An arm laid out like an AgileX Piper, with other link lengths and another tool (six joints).
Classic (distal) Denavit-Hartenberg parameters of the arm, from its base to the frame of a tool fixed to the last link. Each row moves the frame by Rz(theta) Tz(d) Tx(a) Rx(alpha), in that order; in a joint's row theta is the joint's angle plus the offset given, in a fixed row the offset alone. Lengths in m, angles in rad.
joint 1: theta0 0, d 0.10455, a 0, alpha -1.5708
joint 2: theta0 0.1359, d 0, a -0.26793, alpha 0
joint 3: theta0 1.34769, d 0, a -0.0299, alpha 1.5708
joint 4: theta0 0, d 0.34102, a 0, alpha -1.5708
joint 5: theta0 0, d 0, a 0, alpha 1.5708
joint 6: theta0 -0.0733, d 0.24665, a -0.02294, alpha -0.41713
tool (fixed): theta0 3.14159, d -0.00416, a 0, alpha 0
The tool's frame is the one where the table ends.
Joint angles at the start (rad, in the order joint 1, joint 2, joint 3, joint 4, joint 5, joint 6):
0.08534, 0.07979, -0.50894, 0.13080, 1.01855, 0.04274
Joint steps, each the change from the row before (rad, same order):
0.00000, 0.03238, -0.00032, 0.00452, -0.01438, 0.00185
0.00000, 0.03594, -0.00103, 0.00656, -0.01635, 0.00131
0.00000, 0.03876, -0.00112, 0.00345, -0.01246, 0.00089
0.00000, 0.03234, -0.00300, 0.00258, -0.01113, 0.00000
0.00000, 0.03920, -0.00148, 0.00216, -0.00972, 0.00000
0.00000, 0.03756, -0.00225, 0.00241, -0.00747, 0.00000
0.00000, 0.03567, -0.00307, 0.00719, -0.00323, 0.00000
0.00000, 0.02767, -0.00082, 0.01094, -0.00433, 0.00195
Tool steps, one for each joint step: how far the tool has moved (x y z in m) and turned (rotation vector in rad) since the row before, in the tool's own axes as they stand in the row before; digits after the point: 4 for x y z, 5 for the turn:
-0.0009, 0.0035, 0.0069, 0.00209, -0.01267, 0.01421
-0.0008, 0.0035, 0.0077, 0.00339, -0.01297, 0.01551
-0.0023, 0.0045, 0.0081, 0.00054, -0.01971, 0.01670
-0.0009, 0.0035, 0.0062, 0.00018, -0.01434, 0.01182
-0.0031, 0.0049, 0.0081, -0.00071, -0.02288, 0.01651
-0.0031, 0.0045, 0.0077, -0.00040, -0.02278, 0.01636
-0.0035, 0.0033, 0.0075, 0.00363, -0.02304, 0.01931
-0.0029, 0.0021, 0.0066, 0.00681, -0.01526, 0.01984

